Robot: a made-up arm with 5 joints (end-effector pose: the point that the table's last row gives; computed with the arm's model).
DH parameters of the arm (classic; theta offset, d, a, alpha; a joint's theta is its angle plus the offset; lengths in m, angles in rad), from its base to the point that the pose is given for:
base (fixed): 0 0 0.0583 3.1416
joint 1: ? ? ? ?
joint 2: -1.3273 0 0.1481 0
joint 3: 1.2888 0 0.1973 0
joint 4: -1.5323 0.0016 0 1.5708
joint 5: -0.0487 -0.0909 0 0
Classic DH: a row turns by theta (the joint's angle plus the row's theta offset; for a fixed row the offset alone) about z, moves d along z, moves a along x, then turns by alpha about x.
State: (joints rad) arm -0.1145 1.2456 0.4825 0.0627 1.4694
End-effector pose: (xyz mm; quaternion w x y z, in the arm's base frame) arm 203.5 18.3 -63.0 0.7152 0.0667 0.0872 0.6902
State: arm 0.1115 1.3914 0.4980 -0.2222 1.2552
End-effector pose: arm 184.2 -12.5 -80.1 0.8528 0.0295 0.0381 0.5199
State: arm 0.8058 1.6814 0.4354 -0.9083 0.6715
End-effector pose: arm 140.6 -83.5 -99.3 0.9795 -0.1180 -0.1361 -0.0899
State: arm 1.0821 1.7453 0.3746 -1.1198 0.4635
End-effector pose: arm 120.8 -114.1 -99.2 0.9066 -0.1916 -0.2063 -0.3143
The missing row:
joint 1: 0 -0.2095 0.042 1.5708
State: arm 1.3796 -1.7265 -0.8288 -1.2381 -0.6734
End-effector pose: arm -5.9 340.2 270.1 0.4453 0.1432 0.4197 -0.7778
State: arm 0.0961 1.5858 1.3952 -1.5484 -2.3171
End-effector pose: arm 62.7 1.2 42.6 0.3325 0.0626 -0.0291 -0.9406
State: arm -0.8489 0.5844 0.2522 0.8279 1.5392
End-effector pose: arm 242.3 211.4 77.9 0.3900 0.0148 0.0444 0.9196
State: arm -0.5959 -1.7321 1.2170 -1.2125 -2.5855
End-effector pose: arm 97.2 28.3 415.2 0.0411 -0.9960 -0.0441 -0.0667
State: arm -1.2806 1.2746 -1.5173 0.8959 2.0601
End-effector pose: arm 186.0 433.2 216.8 0.0674 0.1582 0.4136 -0.8940
